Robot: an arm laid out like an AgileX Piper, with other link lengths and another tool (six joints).
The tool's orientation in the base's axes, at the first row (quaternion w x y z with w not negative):
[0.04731, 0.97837, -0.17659, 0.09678]
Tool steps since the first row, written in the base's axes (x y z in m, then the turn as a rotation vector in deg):
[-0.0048, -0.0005, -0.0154, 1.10, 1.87, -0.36]
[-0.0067, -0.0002, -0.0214, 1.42, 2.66, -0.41]
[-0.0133, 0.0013, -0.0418, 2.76, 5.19, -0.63]
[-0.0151, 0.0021, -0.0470, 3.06, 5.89, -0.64]
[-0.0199, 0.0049, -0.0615, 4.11, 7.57, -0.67]
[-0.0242, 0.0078, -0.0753, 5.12, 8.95, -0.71]
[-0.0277, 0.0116, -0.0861, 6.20, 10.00, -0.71]
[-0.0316, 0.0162, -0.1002, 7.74, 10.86, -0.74]
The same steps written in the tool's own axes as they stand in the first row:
[-0.0074, 0.0013, 0.0143, 0.31, -2.16, 0.30]
[-0.0105, 0.0013, 0.0198, 0.33, -3.01, 0.31]
[-0.0213, 0.0011, 0.0384, 0.66, -5.86, 0.43]
[-0.0243, 0.0007, 0.0430, 0.70, -6.62, 0.41]
[-0.0326, -0.0011, 0.0560, 1.09, -8.56, 0.40]
[-0.0404, -0.0031, 0.0684, 1.55, -10.21, 0.44]
[-0.0471, -0.0060, 0.0778, 2.19, -11.57, 0.50]
[-0.0551, -0.0098, 0.0904, 3.31, -12.92, 0.68]

